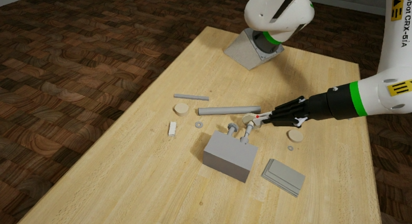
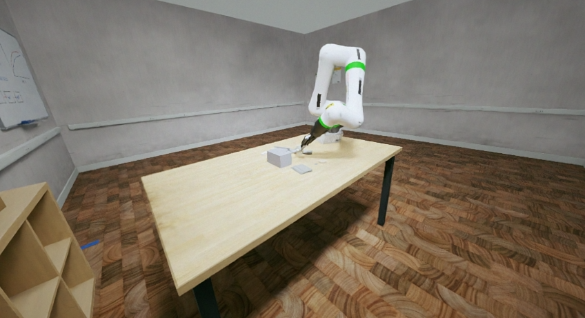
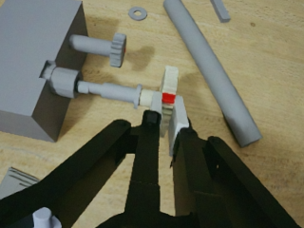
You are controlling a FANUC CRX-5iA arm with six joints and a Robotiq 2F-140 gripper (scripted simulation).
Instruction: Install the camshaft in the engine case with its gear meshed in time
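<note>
Right now the small crank gear is 8 cm to the right of my hand, 6 cm ahead of it and 3 cm below it. From my hand the other things lie so: grey plate 13 cm to the left, 11 cm ahead, 9 cm below; long grey rod 14 cm to the right, 8 cm below, 4 cm behind; tan disc 13 cm to the left, 9 cm below, 7 cm behind.
</note>
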